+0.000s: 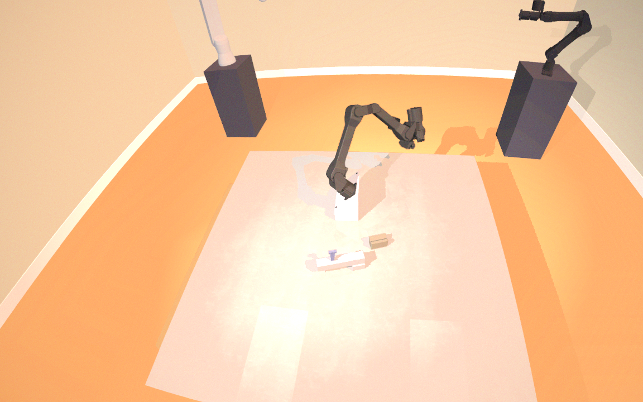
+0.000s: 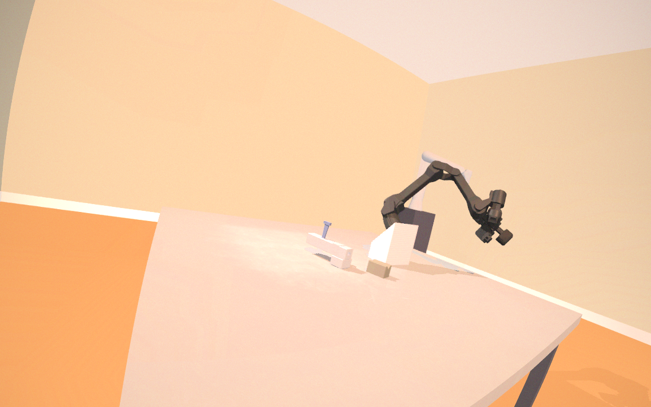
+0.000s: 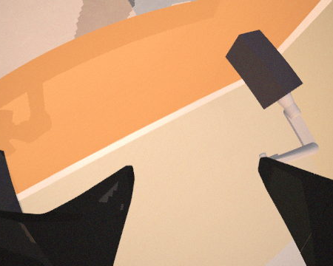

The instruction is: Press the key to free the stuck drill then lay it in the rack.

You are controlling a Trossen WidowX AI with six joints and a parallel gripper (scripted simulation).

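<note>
The small purple piece lies 700 mm ahead of my gripper tip, 220 mm to the right of it and 100 mm below it. From my gripper tip the other things lie so: olive-brown block 560 mm ahead, 180 mm below, 60 mm to the right; then yellow drill 690 mm ahead, 170 mm to the right, 150 mm below.
</note>
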